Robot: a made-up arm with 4 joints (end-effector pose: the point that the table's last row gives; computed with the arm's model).
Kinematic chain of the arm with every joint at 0, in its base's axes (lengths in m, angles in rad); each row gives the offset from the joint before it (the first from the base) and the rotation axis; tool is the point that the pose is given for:
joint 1: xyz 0 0 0.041 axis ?
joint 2: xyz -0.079 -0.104 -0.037 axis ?
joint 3: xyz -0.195 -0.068 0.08 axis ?
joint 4: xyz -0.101 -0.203 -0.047 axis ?
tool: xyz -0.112 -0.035 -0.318
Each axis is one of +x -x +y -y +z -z.
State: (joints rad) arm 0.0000 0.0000 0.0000 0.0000
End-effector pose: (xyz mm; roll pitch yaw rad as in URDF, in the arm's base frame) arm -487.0 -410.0 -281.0 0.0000 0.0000 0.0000
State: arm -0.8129 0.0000 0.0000 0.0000
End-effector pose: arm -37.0 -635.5 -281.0 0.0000 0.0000 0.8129
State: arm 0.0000 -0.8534 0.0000 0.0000
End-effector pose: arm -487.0 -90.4 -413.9 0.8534 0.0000 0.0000
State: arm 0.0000 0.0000 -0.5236 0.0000
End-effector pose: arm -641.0 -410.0 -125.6 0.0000 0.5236 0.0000
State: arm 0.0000 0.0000 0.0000 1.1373
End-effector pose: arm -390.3 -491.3 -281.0 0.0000 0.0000 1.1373
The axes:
joint 1: -z
joint 2: -x
joint 3: -y
joint 4: +z

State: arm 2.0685 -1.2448 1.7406 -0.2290
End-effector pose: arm -167.7 -48.4 -284.4 1.6252 -0.0925 2.4778
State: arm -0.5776 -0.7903 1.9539 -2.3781
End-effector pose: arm 257.4 -246.4 7.8 -2.9098 1.2972 0.5391
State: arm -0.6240 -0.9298 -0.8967 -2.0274
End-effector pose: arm -419.8 -462.7 -169.9 -1.1208 0.5391 -1.2733
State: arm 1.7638 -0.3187 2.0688 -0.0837
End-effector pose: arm -427.1 -69.0 -27.2 2.4417 -0.9360 2.0168
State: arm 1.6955 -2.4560 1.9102 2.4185
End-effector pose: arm 3.0 -69.0 -358.3 0.0321 -1.3100 -1.9486
